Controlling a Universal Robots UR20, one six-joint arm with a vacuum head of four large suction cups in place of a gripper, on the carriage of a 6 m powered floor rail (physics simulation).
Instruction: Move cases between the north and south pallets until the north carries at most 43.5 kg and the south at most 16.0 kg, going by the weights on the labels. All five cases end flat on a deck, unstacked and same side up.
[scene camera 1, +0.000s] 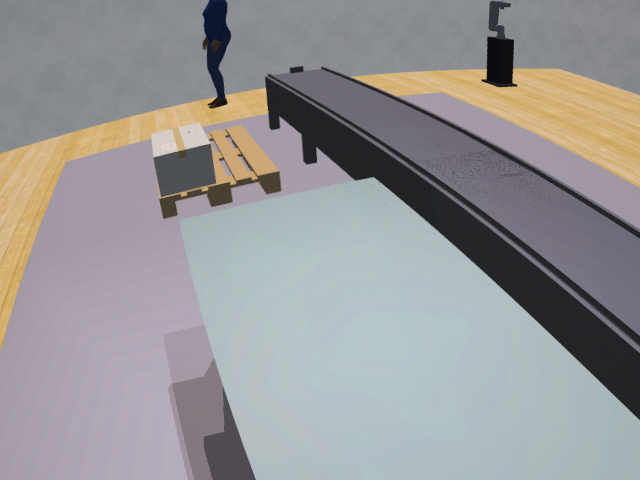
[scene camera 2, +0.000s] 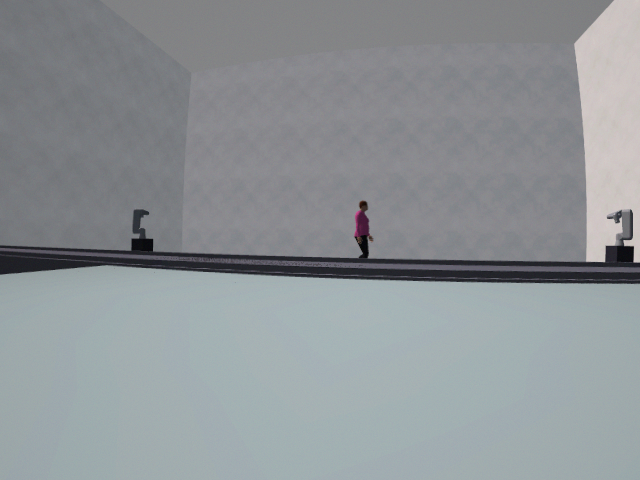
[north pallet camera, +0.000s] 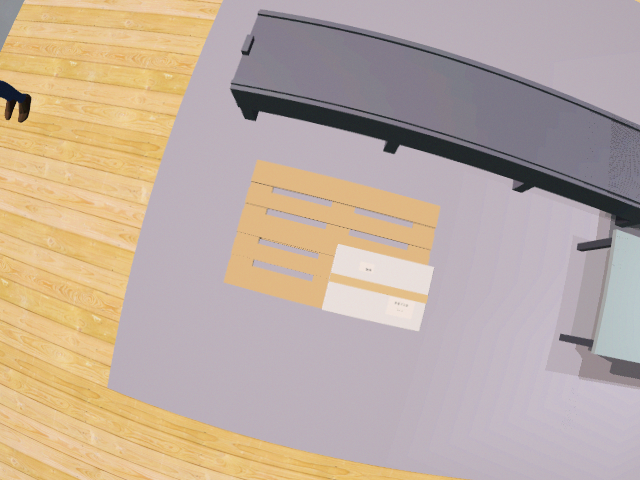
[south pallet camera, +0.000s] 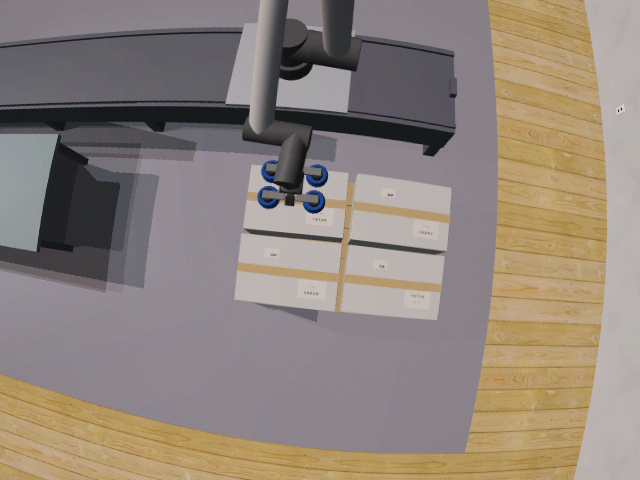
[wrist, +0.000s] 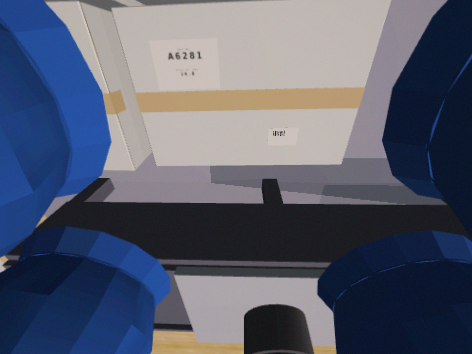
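Where they show: hand, its tool point: (wrist: 243, 215); arm's base, origin of its link: (south pallet camera: 292, 63) (wrist: 274, 318).
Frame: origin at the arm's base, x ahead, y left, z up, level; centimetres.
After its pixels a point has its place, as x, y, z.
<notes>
The north pallet (scene camera 1: 253, 149) @(65.4, -499.1, -42.6) (north pallet camera: 310, 181) @(66.0, -532.6, -42.7) bears one white-topped case (scene camera 1: 183, 170) @(121.0, -451.0, -28.5) (north pallet camera: 356, 299) @(129.1, -489.9, -15.2) at its table-side corner. The south pallet (south pallet camera: 351, 192) @(66.2, 43.4, -42.7) bears an upper-left case (south pallet camera: 279, 222) @(93.2, 4.4, -16.6) (wrist: 250, 55) @(89.1, 11.4, -16.7), an upper-right case (south pallet camera: 398, 227) @(89.1, 69.9, -13.0) (wrist: 120, 145) @(69.3, 46.0, -13.0), a lower-left case (south pallet camera: 279, 284) @(127.2, 8.5, -14.8) and a lower-right case (south pallet camera: 382, 302) @(131.0, 65.9, -17.1), flat and unstacked. The upper-left case's label reads A6281, with a weight that looks like 14.8. My suction head (south pallet camera: 292, 187) @(81.8, 13.1, 25.8) (wrist: 242, 200) @(81.8, 13.1, 25.8) is open, its four blue cups above that case and apart from it, holding nothing. The other weights are too small to read.
The dark floor rail (scene camera 1: 361, 103) (north pallet camera: 413, 87) (south pallet camera: 129, 72) runs beside both pallets; my carriage plate (south pallet camera: 325, 95) @(20.3, 21.8, 0.0) is near its south end. A pale table (scene camera 1: 387, 310) @(84.1, -258.4, -4.0) (scene camera 2: 310, 387) @(110.4, -246.0, -4.0) (north pallet camera: 620, 310) @(99.8, -321.5, -4.0) (south pallet camera: 20, 191) @(91.4, -179.4, -3.9) stands between the pallets. A person in blue (scene camera 1: 217, 41) stands beyond the north pallet.
</notes>
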